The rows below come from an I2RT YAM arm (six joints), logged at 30 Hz.
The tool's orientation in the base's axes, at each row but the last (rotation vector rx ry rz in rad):
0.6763, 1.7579, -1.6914
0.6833, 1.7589, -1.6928
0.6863, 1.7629, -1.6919
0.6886, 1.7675, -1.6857
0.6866, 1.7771, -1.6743
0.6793, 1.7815, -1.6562
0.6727, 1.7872, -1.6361
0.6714, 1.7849, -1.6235
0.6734, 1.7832, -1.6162
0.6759, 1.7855, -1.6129
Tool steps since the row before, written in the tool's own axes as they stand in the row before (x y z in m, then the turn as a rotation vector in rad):
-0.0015, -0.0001, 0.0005, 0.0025, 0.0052, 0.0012
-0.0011, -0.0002, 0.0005, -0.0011, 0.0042, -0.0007
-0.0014, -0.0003, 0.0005, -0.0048, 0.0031, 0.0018
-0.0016, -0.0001, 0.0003, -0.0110, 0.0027, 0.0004
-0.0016, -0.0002, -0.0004, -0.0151, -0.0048, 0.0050
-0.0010, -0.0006, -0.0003, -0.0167, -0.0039, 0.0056
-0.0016, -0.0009, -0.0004, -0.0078, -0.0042, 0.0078
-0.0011, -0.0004, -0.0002, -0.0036, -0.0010, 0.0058
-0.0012, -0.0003, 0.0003, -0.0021, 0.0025, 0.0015
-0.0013, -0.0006, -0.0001, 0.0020, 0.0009, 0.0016
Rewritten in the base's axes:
0.0010, -0.0004, 0.0011, 0.0021, -0.0010, -0.0054
0.0006, -0.0005, 0.0009, 0.0037, 0.0010, -0.0021
0.0008, -0.0005, 0.0012, 0.0057, -0.0014, 0.0013
0.0011, -0.0003, 0.0012, 0.0096, 0.0001, 0.0061
0.0009, 0.0004, 0.0013, 0.0073, -0.0049, 0.0141
0.0002, 0.0003, 0.0011, 0.0091, -0.0053, 0.0146
0.0004, 0.0004, 0.0018, 0.0031, -0.0079, 0.0082
0.0004, 0.0002, 0.0011, 0.0023, -0.0057, 0.0031
0.0006, -0.0003, 0.0011, 0.0034, -0.0011, -0.0002
0.0004, 0.0001, 0.0014, -0.0005, -0.0016, -0.0022

